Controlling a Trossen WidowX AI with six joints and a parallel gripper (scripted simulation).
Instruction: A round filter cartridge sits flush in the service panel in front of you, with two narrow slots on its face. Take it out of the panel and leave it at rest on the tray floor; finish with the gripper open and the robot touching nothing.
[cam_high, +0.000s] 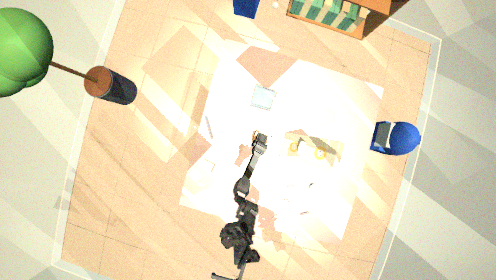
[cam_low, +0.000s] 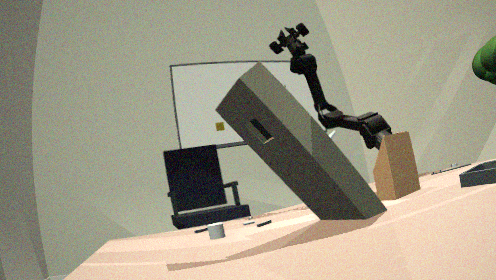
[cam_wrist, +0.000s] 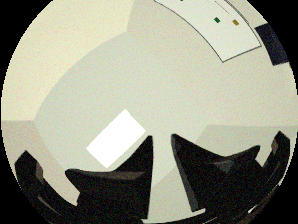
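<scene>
My gripper tip is now 340 mm short of the round filter cartridge, 470 mm to the right of it and 530 mm above it. Also, from my gripper tip: tray (120 mm behind, 700 mm to the left, 770 mm below); then service panel (290 mm ahead, 460 mm to the left, 600 mm below).
</scene>
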